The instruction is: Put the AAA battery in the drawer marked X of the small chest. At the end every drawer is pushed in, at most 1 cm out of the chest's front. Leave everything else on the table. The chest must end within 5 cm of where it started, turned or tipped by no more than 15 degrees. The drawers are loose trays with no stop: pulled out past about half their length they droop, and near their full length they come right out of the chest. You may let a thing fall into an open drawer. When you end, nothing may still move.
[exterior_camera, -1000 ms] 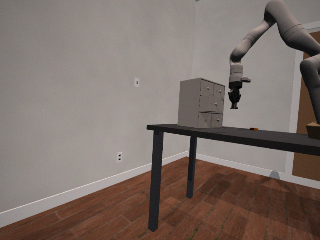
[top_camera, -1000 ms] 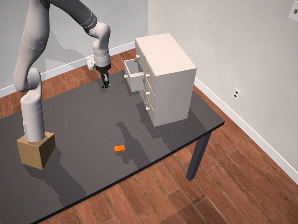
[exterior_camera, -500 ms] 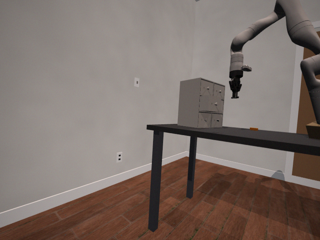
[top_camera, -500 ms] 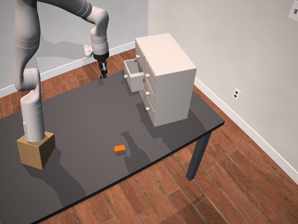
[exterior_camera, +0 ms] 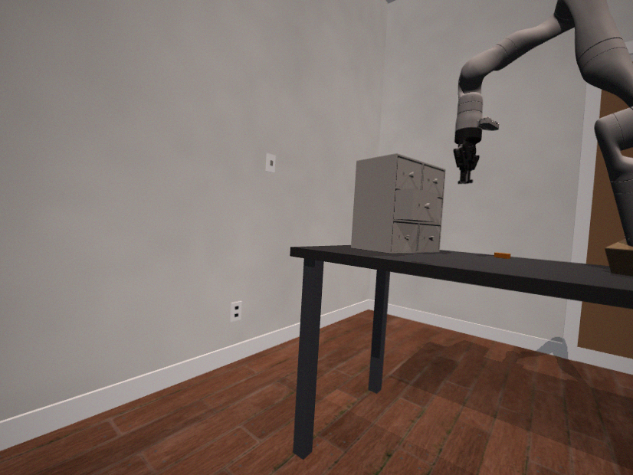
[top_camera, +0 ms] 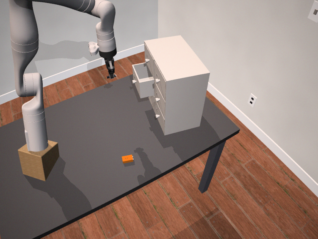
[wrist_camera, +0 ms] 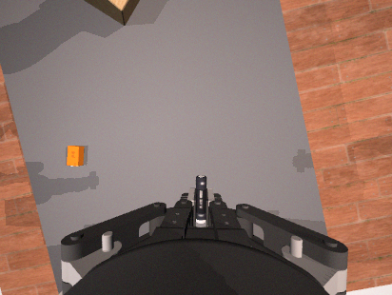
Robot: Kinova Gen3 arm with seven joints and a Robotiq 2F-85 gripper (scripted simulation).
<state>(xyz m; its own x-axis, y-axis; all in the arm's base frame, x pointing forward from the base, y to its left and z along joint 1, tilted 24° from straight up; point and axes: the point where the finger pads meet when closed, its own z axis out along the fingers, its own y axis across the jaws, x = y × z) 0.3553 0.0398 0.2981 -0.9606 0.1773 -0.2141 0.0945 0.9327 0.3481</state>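
My hand is 10 mm above the black AAA battery. Also, from my hand: orange block: 300 mm to the right, 250 mm below, 40 mm behind.
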